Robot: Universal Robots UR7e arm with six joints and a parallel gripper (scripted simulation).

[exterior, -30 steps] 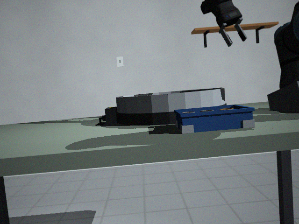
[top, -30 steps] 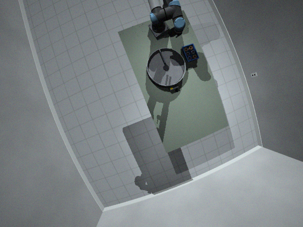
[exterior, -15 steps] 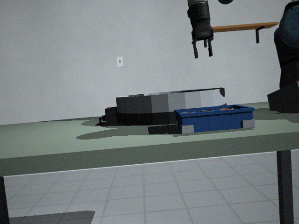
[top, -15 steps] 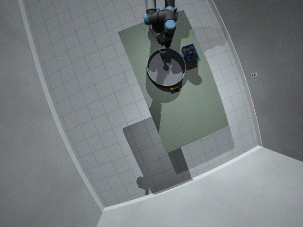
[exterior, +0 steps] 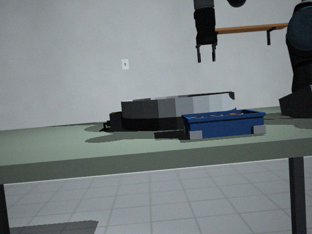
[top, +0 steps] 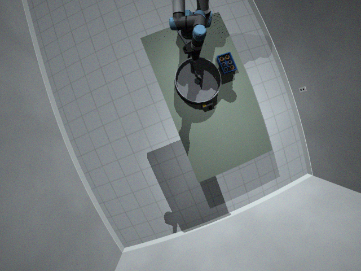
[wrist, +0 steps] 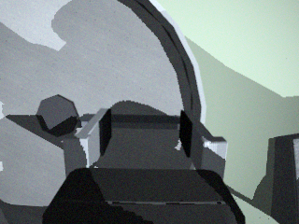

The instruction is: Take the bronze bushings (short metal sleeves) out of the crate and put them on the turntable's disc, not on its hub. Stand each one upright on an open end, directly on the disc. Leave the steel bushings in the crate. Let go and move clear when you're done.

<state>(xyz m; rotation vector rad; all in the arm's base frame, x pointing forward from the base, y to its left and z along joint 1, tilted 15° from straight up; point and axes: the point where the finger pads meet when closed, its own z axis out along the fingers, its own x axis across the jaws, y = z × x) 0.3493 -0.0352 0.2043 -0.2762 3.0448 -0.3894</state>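
Now: the crate 10 mm behind my hand, 390 mm to the left of it and 220 mm below it. From my hand the other things lie so: turntable disc 120 mm ahead, 60 mm to the left, 190 mm below.
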